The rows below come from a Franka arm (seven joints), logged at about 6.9 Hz.
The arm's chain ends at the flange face. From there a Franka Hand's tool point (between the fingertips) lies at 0.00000 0.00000 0.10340 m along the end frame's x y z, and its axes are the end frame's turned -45 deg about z.
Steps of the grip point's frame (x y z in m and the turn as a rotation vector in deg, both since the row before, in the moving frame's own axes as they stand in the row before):
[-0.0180, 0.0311, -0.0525, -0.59, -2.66, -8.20]
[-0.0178, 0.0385, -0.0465, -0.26, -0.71, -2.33]
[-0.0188, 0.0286, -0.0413, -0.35, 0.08, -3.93]
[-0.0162, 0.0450, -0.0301, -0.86, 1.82, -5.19]
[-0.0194, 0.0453, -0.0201, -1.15, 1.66, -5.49]
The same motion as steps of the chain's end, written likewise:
[0.0116, 0.0304, -0.0524, -2.30, -1.46, -8.20]
[0.0152, 0.0386, -0.0465, -0.69, -0.32, -2.33]
[0.0064, 0.0332, -0.0413, -0.19, 0.30, -3.93]
[0.0170, 0.0447, -0.0300, 0.68, 1.90, -5.19]
[0.0148, 0.0466, -0.0200, 0.36, 1.99, -5.49]

